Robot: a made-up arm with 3 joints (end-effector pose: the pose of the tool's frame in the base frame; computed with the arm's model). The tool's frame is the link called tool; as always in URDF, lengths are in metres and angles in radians. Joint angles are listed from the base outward.
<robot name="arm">
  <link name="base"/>
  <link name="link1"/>
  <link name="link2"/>
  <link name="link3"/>
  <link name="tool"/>
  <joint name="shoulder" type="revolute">
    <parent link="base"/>
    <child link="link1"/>
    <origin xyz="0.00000 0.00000 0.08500" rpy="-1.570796 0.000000 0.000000"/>
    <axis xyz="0 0 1"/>
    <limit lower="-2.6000" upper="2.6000"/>
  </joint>
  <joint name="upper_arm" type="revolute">
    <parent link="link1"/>
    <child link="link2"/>
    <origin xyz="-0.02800 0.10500 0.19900" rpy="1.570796 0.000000 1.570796"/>
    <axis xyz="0 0 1"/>
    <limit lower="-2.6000" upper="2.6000"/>
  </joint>
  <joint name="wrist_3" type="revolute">
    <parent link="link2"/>
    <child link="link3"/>
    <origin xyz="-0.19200 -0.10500 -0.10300" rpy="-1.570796 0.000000 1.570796"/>
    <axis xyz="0 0 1"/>
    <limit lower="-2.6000" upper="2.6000"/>
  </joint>
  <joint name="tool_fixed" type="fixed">
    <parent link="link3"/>
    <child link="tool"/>
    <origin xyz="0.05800 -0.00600 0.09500" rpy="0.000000 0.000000 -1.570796"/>
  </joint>
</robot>
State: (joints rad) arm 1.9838 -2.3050 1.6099
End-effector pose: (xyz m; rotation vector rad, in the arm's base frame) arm -0.1275 0.4799 0.3474 0.2569 -1.5097 -1.7487
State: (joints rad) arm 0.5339 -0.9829 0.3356
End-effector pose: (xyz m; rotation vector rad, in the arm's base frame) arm -0.0763 0.4110 0.2397 -0.8737 0.6507 0.5643
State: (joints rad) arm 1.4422 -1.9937 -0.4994
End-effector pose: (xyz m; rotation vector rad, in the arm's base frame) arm -0.1820 0.4841 0.1602 -1.6689 0.4567 1.0410
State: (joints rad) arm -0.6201 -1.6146 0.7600
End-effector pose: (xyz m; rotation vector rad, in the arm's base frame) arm -0.1014 0.4883 -0.0597 -1.6017 0.1324 0.0883
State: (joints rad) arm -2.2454 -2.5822 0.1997
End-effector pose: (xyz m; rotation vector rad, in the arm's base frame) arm 0.3378 0.3911 0.1803 -1.2240 -0.5744 -2.3693
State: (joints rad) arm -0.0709 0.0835 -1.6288
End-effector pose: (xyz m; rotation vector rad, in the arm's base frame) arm -0.0854 0.0611 0.2508 0.1218 0.0135 -1.6241
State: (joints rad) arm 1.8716 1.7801 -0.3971
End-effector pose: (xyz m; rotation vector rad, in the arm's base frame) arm -0.1770 -0.0706 0.2478 0.9620 1.6062 -1.8776
